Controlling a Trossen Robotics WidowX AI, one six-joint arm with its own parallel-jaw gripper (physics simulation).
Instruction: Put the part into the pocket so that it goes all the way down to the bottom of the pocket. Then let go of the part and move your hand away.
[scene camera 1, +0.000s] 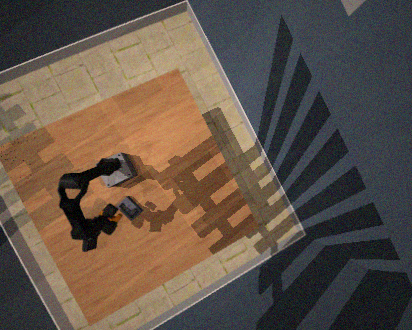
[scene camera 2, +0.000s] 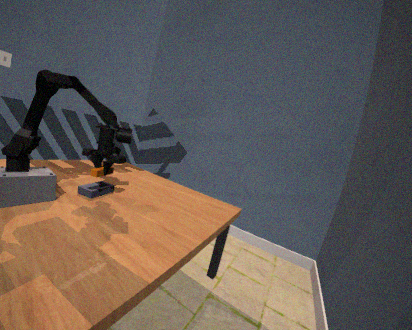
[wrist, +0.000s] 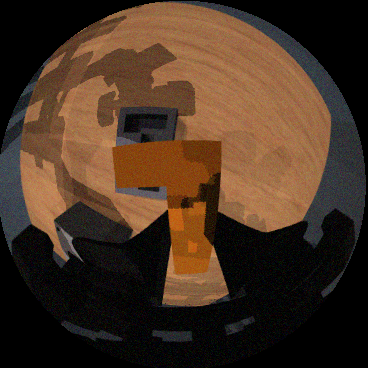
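Seen in the pictures: gripper, fingertip midpoint: (scene camera 1: 110, 215) (scene camera 2: 102, 174) (wrist: 188, 212); arm's base, link origin: (scene camera 1: 114, 164) (scene camera 2: 16, 169) (wrist: 79, 264).
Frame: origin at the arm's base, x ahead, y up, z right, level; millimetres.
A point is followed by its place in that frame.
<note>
An orange L-shaped part (scene camera 1: 115, 218) {x 298, y 41, z 108 mm} (scene camera 2: 96, 172) {x 234, y 33, z 179 mm} (wrist: 195, 167) {x 313, y 40, z 124 mm} is held between the fingers of my gripper (scene camera 1: 112, 215) {x 273, y 11, z 144 mm} (scene camera 2: 102, 170) {x 273, y 11, z 144 mm} (wrist: 188, 212) {x 273, y 11, z 144 mm}, which is shut on it by one leg. The other leg points left in the wrist view. A dark grey block with the pocket (scene camera 1: 135, 215) {x 345, y -68, z 44 mm} (scene camera 2: 88, 192) {x 233, y -80, z 112 mm} (wrist: 172, 126) {x 341, y -69, z 90 mm} lies on the table. The part is above the table and beside the block in scene camera 1, and behind the block in scene camera 2. In the wrist view the part hides the block's middle; pocket openings show above and below its left leg.
The arm's grey base (scene camera 1: 127, 167) {x 47, y -4, z -59 mm} (scene camera 2: 30, 187) {x 33, y -40, z 99 mm} (wrist: 92, 222) {x 110, y -65, z 8 mm} stands on the wooden table (scene camera 1: 145, 110) {x -282, y -104, z -296 mm} (scene camera 2: 165, 210) {x 470, y -105, z 380 mm} (wrist: 250, 90) {x 506, y -105, z 181 mm}, close to the block. Shadows of the arm cross the table around the block. A table corner lies at the right in scene camera 2.
</note>
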